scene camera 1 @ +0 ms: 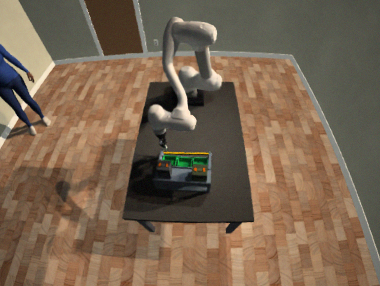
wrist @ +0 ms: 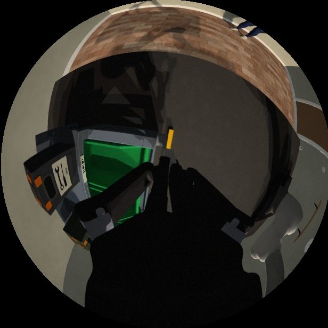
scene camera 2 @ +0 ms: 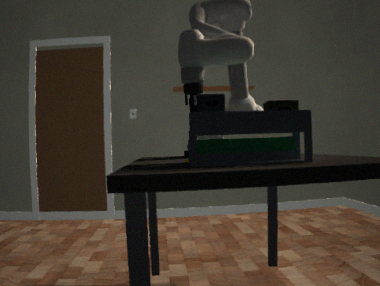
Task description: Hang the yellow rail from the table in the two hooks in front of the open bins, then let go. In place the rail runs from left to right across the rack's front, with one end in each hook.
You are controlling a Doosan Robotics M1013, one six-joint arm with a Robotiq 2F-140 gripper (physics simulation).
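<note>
The yellow rail [scene camera 1: 186, 153] [wrist: 170, 139] runs left to right along the front of the dark rack [scene camera 1: 182, 188] [scene camera 2: 250, 120]. In scene camera 2, a small yellow bit low by the rack's left corner appears to be its end. The frames are too coarse to tell whether both rail ends sit in the hooks. My gripper [scene camera 1: 163, 146] [scene camera 2: 190, 101] [wrist: 167, 155] points down near the rack's front left corner, by the rail's left end. It is shut and empty. In the wrist view, its fingers hide the rest of the rail. Green open bins [scene camera 1: 184, 161] [wrist: 110, 165] sit behind the rail.
Two dark boxes with orange marks, a left one [scene camera 1: 164, 168] [scene camera 2: 211, 102] [wrist: 51, 177] and a right one [scene camera 1: 199, 170] [scene camera 2: 281, 105], stand on the rack's top. The rack stands on a dark table [scene camera 1: 225, 125] [scene camera 2: 250, 174] [wrist: 215, 110]. My arm [scene camera 1: 172, 118] reaches over the table's left side.
</note>
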